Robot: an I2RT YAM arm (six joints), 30 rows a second.
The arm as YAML. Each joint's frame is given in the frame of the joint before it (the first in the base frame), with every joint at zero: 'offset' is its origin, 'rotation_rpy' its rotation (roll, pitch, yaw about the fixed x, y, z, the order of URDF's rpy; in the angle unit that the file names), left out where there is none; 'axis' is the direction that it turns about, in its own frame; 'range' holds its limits. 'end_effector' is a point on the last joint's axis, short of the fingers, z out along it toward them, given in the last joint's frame.
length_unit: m
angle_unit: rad
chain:
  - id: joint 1
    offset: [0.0, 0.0, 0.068]
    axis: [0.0, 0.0, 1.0]
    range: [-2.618, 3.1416]
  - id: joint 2
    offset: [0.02, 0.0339, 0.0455]
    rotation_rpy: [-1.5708, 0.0, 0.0]
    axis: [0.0, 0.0, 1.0]
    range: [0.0, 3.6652]
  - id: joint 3
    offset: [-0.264, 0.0, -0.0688]
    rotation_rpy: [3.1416, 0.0, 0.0]
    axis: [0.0, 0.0, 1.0]
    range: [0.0, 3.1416]
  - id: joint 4
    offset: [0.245, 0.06, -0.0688]
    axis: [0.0, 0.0, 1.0]
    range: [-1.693, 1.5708]
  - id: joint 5
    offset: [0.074, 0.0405, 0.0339]
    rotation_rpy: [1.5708, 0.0, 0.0]
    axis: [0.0, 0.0, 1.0]
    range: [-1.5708, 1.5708]
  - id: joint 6
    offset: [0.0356, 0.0, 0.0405]
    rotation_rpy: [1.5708, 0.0, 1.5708]
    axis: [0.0, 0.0, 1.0]
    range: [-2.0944, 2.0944]
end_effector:
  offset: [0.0, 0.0, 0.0]
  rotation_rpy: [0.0, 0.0, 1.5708]
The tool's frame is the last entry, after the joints.
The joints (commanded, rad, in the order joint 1, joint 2, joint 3, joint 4, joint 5, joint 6), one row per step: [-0.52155, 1.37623, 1.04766, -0.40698, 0.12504, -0.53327]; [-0.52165, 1.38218, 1.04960, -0.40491, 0.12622, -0.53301]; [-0.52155, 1.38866, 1.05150, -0.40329, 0.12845, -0.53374]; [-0.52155, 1.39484, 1.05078, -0.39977, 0.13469, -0.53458]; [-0.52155, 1.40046, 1.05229, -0.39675, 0.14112, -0.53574]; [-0.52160, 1.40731, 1.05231, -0.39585, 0.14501, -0.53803]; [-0.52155, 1.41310, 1.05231, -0.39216, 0.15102, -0.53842]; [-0.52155, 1.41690, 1.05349, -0.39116, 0.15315, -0.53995]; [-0.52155, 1.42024, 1.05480, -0.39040, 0.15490, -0.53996]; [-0.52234, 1.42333, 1.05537, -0.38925, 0.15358, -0.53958]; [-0.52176, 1.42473, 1.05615, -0.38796, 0.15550, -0.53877]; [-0.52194, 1.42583, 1.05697, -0.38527, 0.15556, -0.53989]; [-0.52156, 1.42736, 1.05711, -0.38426, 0.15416, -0.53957]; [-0.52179, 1.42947, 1.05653, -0.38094, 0.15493, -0.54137]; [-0.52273, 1.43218, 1.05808, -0.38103, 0.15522, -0.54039]
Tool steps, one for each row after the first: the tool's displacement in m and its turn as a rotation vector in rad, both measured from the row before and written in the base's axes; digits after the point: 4 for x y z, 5 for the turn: [0.0011, -0.0007, -0.0009, 0.00043, 0.00195, -0.00115]; [0.0011, -0.0007, -0.0011, -0.00025, 0.00366, -0.00106]; [0.0009, -0.0008, -0.0017, -0.00245, 0.00543, -0.00404]; [0.0010, -0.0008, -0.0008, -0.00389, 0.00367, -0.00395]; [0.0009, -0.0007, -0.0019, -0.00062, 0.00757, -0.00136]; [0.0009, -0.0007, -0.0014, -0.00273, 0.00406, -0.00408]; [0.0006, -0.0005, -0.0006, -0.00130, 0.00288, -0.00052]; [0.0006, -0.0004, -0.0005, -0.00041, 0.00170, -0.00127]; [0.0004, -0.0005, -0.0006, 0.00168, 0.00055, -0.00009]; [0.0004, -0.0001, 0.0000, -0.00103, -0.00032, -0.00137]; [0.0004, -0.0003, 0.0002, -0.00185, -0.00152, 0.00053]; [0.0004, 0.0000, -0.0003, 0.00120, -0.00031, 0.00118]; [0.0004, -0.0003, -0.0005, -0.00176, 0.00060, 0.00043]; [0.0003, -0.0005, -0.0003, 0.00099, 0.00070, -0.00181]
